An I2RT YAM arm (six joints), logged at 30 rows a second.
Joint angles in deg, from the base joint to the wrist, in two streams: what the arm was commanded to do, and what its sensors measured. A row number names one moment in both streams.
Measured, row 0: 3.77, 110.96, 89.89, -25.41, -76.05, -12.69
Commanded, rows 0 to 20: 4.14, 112.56, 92.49, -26.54, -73.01, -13.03; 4.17, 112.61, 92.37, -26.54, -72.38, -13.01; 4.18, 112.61, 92.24, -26.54, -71.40, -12.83; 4.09, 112.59, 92.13, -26.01, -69.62, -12.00; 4.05, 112.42, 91.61, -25.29, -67.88, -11.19; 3.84, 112.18, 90.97, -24.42, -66.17, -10.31; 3.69, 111.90, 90.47, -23.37, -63.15, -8.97; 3.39, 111.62, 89.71, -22.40, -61.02, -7.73; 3.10, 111.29, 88.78, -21.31, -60.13, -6.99; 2.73, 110.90, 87.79, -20.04, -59.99, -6.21; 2.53, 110.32, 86.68, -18.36, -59.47, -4.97; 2.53, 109.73, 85.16, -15.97, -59.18, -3.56; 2.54, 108.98, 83.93, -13.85, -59.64, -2.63; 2.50, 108.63, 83.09, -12.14, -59.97, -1.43; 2.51, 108.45, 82.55, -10.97, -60.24, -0.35; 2.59, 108.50, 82.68, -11.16, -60.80, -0.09; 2.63, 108.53, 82.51, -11.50, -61.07, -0.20; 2.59, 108.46, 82.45, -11.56, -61.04, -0.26; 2.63, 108.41, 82.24, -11.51, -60.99, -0.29; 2.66, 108.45, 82.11, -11.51, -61.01, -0.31; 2.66, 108.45, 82.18, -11.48, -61.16, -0.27
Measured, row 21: 3.51, 110.69, 83.40, -11.38, -62.52, -1.80
